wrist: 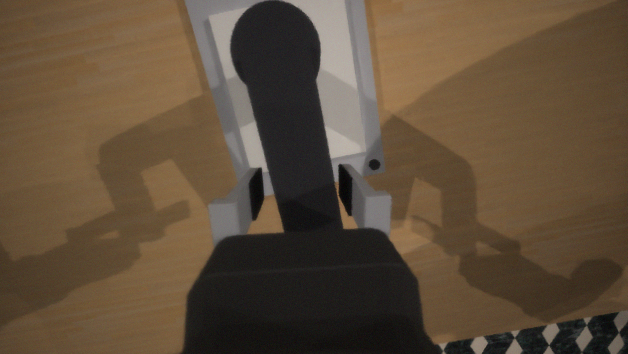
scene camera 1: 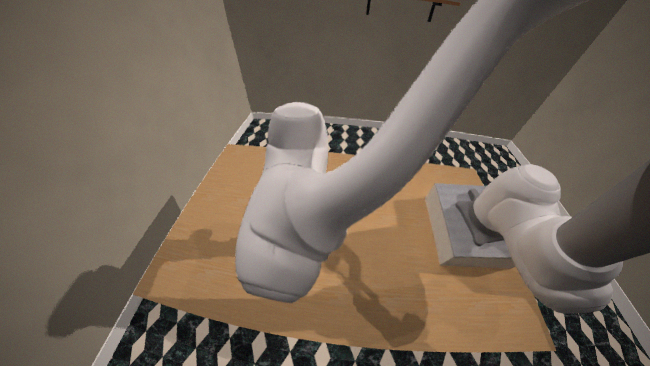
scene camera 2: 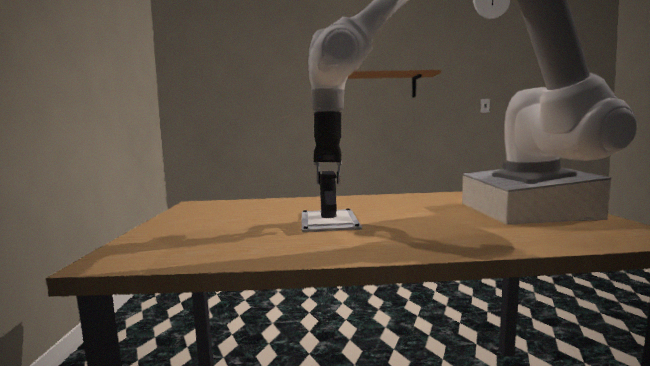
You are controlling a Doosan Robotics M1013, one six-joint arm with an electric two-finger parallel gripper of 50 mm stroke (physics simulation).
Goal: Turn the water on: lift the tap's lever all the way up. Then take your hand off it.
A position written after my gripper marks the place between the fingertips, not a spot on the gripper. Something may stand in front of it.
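Observation:
My gripper (scene camera 2: 328, 183), visible too in the wrist view (wrist: 301, 181). Black tap (scene camera 2: 329, 215), likewise in the wrist view (wrist: 291, 78).

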